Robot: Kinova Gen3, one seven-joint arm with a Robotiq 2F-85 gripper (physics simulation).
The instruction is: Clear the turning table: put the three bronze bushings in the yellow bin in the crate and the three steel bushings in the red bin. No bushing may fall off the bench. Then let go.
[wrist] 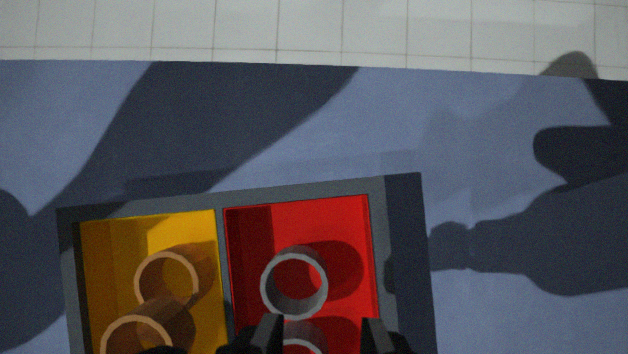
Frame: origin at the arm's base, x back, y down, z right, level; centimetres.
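Where they show: gripper, fingertip midpoint: (321,342).
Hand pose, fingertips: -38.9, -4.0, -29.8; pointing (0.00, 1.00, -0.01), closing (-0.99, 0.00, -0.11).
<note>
After its pixels a point has its place, as x, y, z.
In the wrist view, my gripper (321,330) {-38.9, -4.0, -29.8} is partly open and empty, above the red bin (320,220) {-38.1, 9.4, -33.2}. One steel bushing (270,295) {-35.9, 6.4, -28.6} stands in that bin with its round opening up, just ahead of the fingertips. Part of another steel bushing (306,331) {-38.2, 7.2, -26.6} shows between and below the fingers, cut off by the frame's lower edge. In the yellow bin (185,225) {-29.4, 9.4, -31.5}, a bronze bushing (137,281) {-28.2, 5.6, -28.3} shows its open end. Another bronze bushing (162,310) {-30.6, 3.3, -27.6} is close beside it, nearer the frame's bottom and partly cut off. The turning table does not show.
The grey crate (300,186) {-36.8, 5.0, -35.1} holds both bins, with a divider (223,260) {-33.0, 5.8, -30.3} between them and a dark outer wall (412,250) {-44.3, 10.0, -32.1} on the right. It stands on the blue bench (390,110) {-41.6, 10.0, -40.9}. The bench's edge runs across the upper view, with pale tiled floor (310,30) beyond. Dark arm shadows cross the bench.
</note>
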